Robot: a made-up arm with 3 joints. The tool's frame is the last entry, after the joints.
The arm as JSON. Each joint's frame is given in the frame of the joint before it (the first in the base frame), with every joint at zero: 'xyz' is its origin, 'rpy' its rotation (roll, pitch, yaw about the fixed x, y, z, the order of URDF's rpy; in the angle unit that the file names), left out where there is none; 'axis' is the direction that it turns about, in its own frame. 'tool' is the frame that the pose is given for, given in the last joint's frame.
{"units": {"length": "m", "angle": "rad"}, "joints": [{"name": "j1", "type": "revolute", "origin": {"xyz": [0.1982, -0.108, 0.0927]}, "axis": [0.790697, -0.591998, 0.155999]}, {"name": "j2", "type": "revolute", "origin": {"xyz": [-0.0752, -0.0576, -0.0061]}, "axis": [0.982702, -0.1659, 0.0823]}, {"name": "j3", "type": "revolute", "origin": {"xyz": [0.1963, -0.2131, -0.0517]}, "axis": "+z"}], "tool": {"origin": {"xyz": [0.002, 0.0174, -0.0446], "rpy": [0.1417, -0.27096, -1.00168]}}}
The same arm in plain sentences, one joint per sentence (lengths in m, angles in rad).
The arm has three revolute joints in a row. What follows holds with every joint at zero, and every direction is one of the base frame's.
The first joint lies 0.1982 m along +x and 0.1080 m along -y and 0.0927 m along +z from the base frame's origin and turns about the direction (0.790697, -0.591998, 0.155999).
The second joint lies 0.0752 m along -x and 0.0576 m along -y and 0.0061 m along -z from the first joint and turns about the direction (0.982702, -0.1659, 0.0823).
The third joint lies 0.1963 m along +x and 0.2131 m along -y and 0.0517 m along -z from the second joint and turns about +z.
The tool frame, which is the frame that the pose is given for, lies 0.0020 m along +x and 0.0174 m along +y and 0.0446 m along -z from the third joint; its axes are the base frame's turned by roll 0.1417, pitch -0.2710 and yaw -1.0017 rad (as in URDF: about the fixed x, then y, then z).

